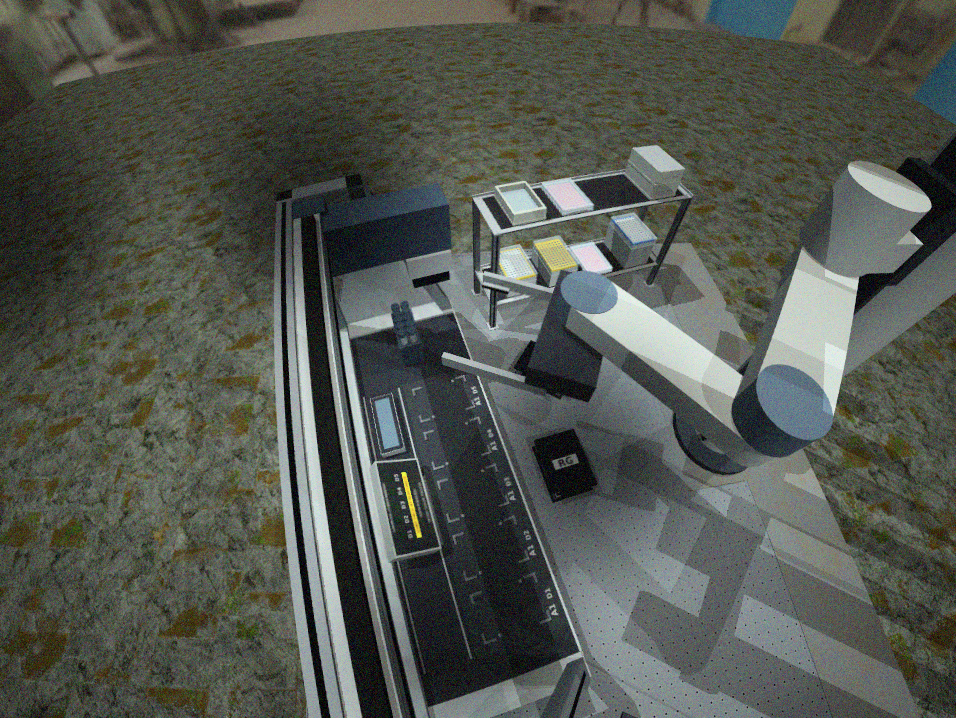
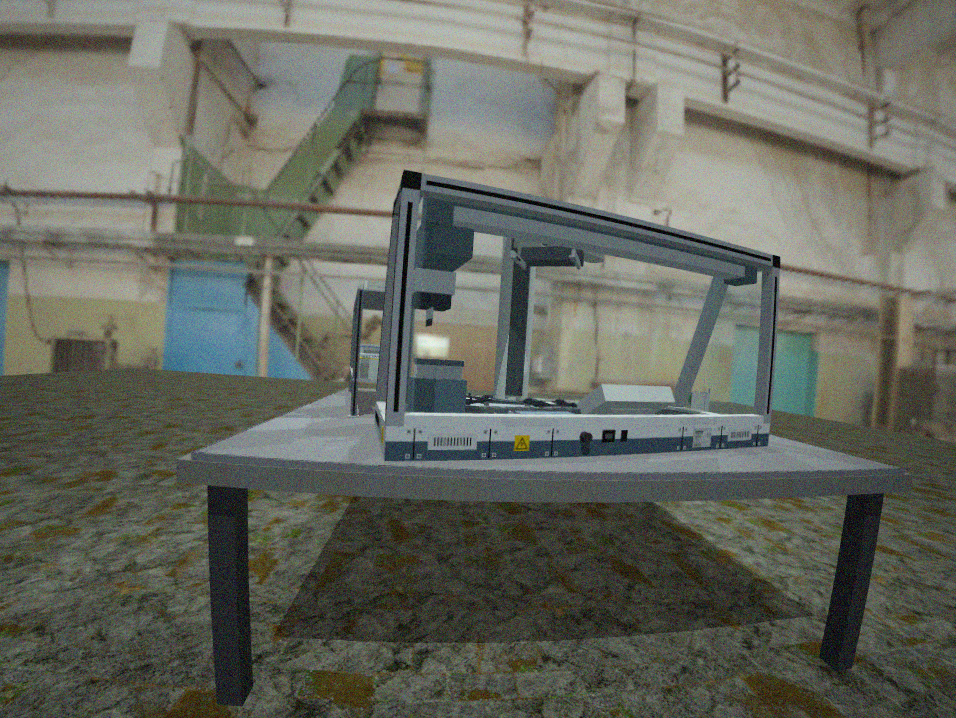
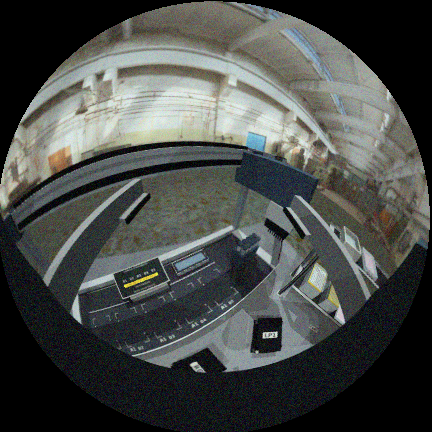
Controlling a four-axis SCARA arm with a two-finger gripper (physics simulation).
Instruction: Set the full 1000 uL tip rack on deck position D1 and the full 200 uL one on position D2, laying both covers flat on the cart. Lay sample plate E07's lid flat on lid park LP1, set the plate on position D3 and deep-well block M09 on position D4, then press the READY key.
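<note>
My gripper (image 1: 462, 318) (image 3: 219, 192) is open and empty, high above the deck's far end, its fingers spread wide. On the cart (image 1: 493, 266), the lower shelf holds a white-topped rack with yellow edging (image 1: 516, 263) (image 3: 318, 276), a yellow tip rack (image 1: 555, 254) (image 3: 330, 299), a pink-topped plate (image 1: 591, 257) and a tall blue-rimmed box (image 1: 634, 231). The top shelf holds a pale open-topped tray (image 1: 519, 199) (image 3: 351, 239), a pink-topped plate (image 1: 568, 195) (image 3: 369, 259) and a stacked grey box (image 1: 656, 167). E07 and M09 labels are unreadable. D1 to D4 on the deck (image 1: 483, 533) (image 3: 172, 305) hold nothing.
Lid park LP1 (image 3: 261, 344) lies beside the deck; a black RG pad (image 1: 575, 483) lies nearby. The deck carries a panel with a yellow bar (image 1: 411, 506) (image 3: 141, 280) and a display (image 1: 386, 422) (image 3: 190, 262). A dark blue block (image 1: 386, 227) (image 3: 275, 177) hangs on the frame.
</note>
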